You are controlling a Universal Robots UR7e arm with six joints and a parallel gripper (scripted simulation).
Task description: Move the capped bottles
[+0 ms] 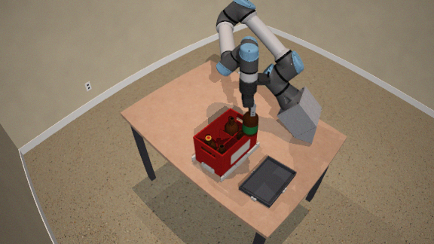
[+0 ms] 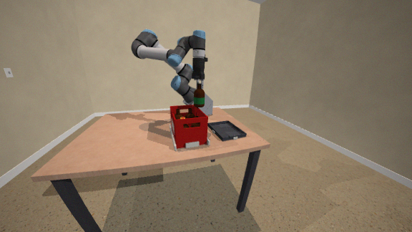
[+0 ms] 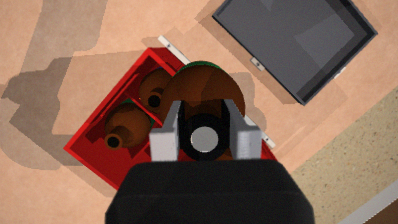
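Right now my hand is 6 cm above the white-capped bottle. The rest, counted from my hand: dark tray: 6 cm ahead, 19 cm to the left, 31 cm below; then red crate: 6 cm ahead, 10 cm to the right, 24 cm below.
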